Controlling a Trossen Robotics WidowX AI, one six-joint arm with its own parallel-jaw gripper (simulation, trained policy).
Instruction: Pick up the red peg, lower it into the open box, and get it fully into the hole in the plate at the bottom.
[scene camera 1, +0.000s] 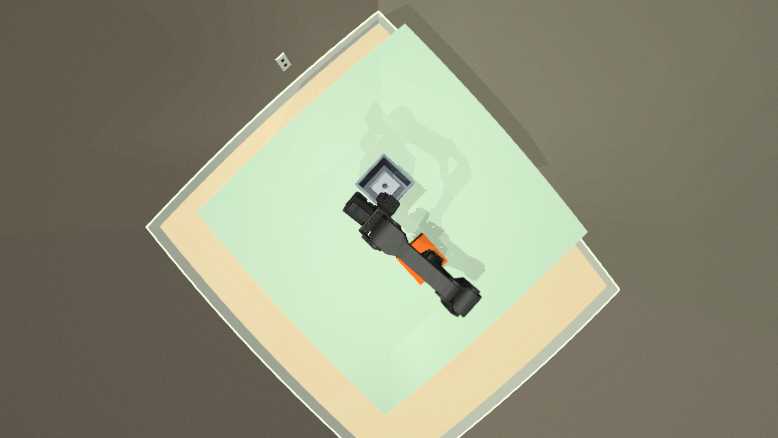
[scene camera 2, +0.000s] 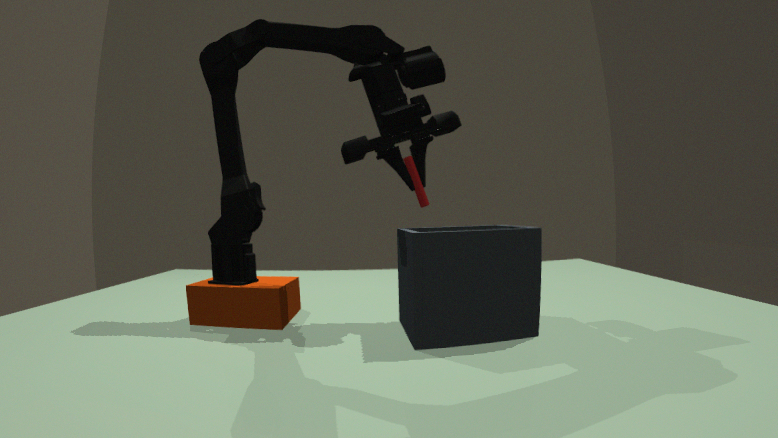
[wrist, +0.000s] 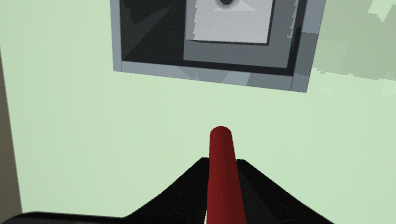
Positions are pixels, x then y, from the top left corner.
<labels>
A dark grey box shows in scene camera 1, in scene camera 2 (464, 285) and in the wrist view. The same spot on the dark grey box: (wrist: 156, 45) is (scene camera 1: 362, 183).
</labels>
